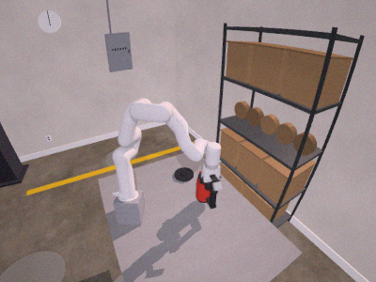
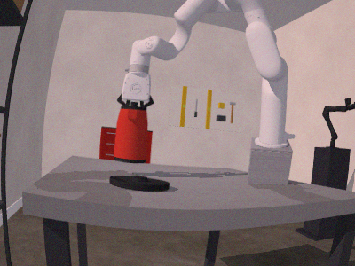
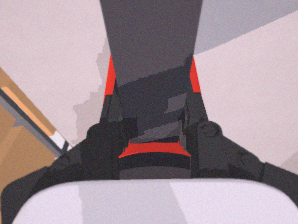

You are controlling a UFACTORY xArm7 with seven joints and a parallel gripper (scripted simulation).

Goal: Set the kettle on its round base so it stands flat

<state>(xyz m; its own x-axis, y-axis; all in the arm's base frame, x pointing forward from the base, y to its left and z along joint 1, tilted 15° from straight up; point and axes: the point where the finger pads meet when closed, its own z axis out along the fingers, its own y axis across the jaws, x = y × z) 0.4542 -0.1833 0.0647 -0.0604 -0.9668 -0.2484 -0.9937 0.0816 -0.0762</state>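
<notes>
Now: hand 3 cm to the right of the red kettle and 6 cm above it. Round my hand: black round base: 2 cm behind, 36 cm to the left, 19 cm below.
</notes>
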